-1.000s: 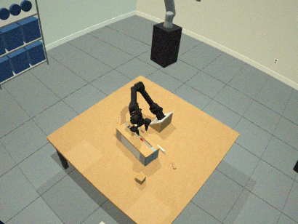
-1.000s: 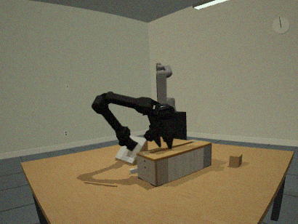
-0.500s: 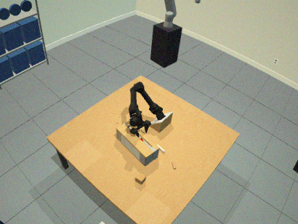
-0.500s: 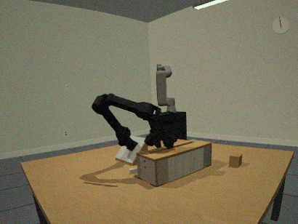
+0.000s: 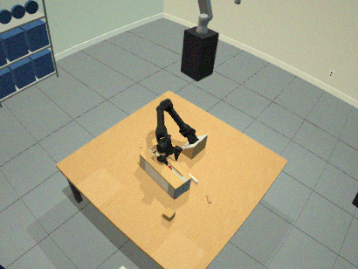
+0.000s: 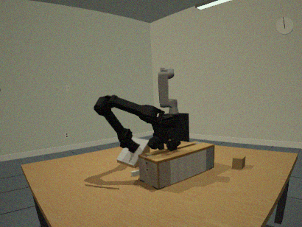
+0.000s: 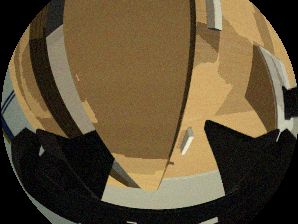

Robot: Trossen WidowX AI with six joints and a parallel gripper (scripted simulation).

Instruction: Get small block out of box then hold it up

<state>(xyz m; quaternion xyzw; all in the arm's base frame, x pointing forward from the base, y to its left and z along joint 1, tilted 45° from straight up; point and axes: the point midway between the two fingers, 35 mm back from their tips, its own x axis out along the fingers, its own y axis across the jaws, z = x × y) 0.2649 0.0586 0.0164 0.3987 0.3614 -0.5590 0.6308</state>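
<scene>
Now: gripper tip 50 mm short of the small red block and 20 mm to the right of it. From my gripper tip the other things lie so: long box 30 mm ahead, 10 mm to the left, 20 mm below; small tan cube 270 mm ahead, 270 mm to the left, 60 mm below.
</scene>
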